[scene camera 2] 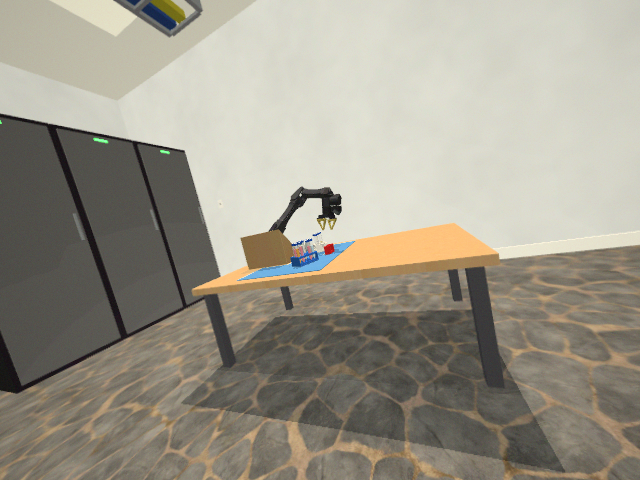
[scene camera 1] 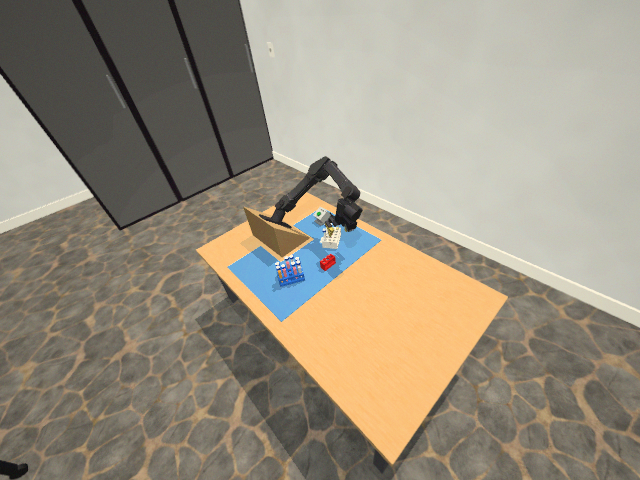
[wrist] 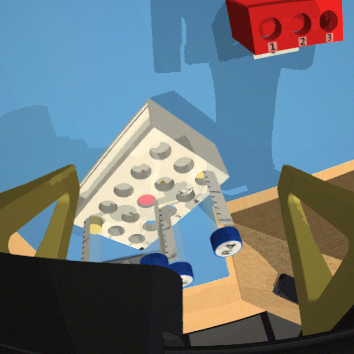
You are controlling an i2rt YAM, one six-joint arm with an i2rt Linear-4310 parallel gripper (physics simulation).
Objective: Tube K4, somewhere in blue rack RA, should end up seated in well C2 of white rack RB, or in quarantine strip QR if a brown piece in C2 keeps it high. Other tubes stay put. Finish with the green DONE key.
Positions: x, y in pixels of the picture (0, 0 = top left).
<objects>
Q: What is my gripper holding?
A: Nothing.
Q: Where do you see a blue mat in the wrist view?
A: At 79, 79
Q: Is my gripper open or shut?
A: Open.
</objects>
